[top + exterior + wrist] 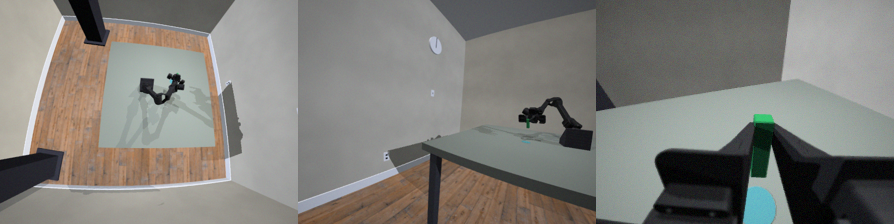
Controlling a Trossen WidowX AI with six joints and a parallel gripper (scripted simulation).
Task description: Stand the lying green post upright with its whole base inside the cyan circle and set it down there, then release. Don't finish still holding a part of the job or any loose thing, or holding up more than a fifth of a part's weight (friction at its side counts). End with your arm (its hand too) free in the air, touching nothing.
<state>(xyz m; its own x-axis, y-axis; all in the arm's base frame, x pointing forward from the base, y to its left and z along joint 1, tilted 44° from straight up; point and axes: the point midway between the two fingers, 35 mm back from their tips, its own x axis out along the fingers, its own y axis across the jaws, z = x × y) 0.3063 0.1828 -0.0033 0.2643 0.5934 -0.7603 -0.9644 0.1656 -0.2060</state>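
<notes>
The cyan circle is 20 mm to the left of my hand and 160 mm below it. Round my hand: green post (10 mm ahead, 30 mm to the left, 30 mm below).
</notes>
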